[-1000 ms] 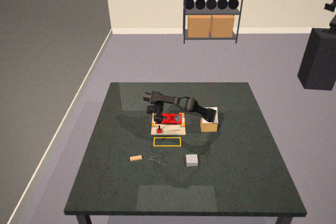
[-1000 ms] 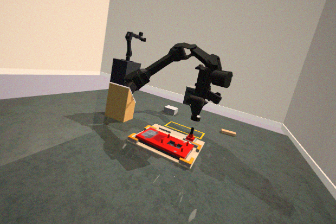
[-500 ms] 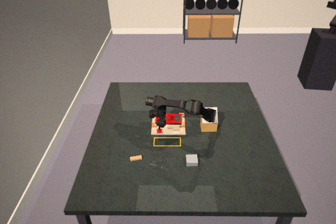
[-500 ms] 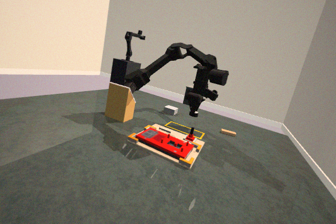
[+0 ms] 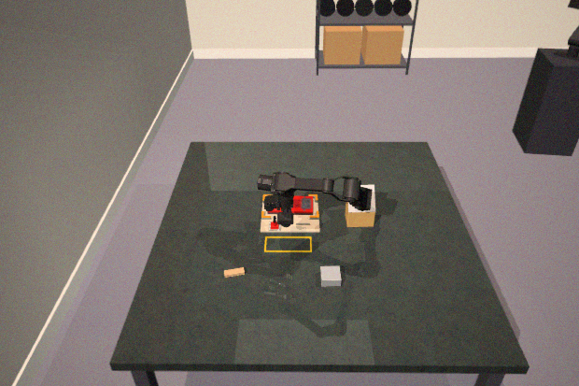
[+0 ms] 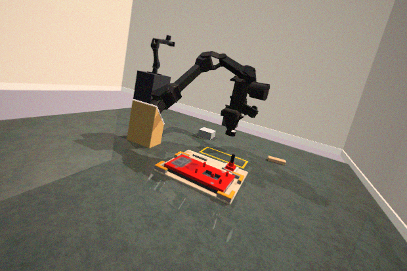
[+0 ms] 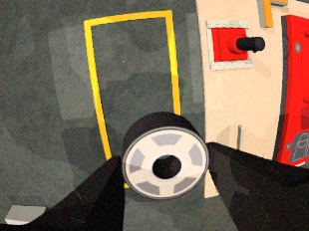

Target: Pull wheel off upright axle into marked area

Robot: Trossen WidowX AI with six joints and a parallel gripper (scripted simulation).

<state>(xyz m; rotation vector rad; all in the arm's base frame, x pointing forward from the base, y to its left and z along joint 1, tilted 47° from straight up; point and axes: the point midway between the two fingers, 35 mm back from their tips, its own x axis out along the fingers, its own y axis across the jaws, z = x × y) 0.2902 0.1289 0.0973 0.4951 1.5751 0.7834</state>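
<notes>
Now: the upright axle 8 cm to the right of my gripper tip, 8 cm below it and 6 cm ahead of it. From my gripper tip the other things lie so: small wooden block (19 cm to the left, 17 cm ahead, 10 cm below); grey block (19 cm behind, 17 cm to the left, 9 cm below); wheel (right at my gripper tip).
</notes>
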